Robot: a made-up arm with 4 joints.
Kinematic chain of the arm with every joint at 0, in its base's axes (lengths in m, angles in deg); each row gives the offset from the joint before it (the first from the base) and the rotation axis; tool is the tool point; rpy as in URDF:
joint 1: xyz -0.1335 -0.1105 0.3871 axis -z
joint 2: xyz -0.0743 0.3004 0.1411 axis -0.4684 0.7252 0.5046
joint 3: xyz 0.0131 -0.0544 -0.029 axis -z
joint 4: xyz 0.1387 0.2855 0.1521 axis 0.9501 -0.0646 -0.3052
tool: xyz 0.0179 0.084 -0.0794 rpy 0 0 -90
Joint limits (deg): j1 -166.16..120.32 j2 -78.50..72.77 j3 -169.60..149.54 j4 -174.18..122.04
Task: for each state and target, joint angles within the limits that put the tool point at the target. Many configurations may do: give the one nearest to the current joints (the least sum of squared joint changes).
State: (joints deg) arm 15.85 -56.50 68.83 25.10
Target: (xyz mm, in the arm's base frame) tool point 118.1 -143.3 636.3
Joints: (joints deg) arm 12.98 -22.17 86.57 3.16
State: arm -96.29 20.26 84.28 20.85
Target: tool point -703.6 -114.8 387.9
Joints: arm -121.27 35.97 49.63 25.07
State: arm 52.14 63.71 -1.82 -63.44
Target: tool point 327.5 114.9 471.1
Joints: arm 66.66 28.47 -10.43 -80.12
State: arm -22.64 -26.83 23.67 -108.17
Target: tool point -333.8 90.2 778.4
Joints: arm -45.49 -49.29 -1.95 -155.28
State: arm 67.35 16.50 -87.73 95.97
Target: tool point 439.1 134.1 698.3
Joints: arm 109.39 -8.49 -90.70 92.79
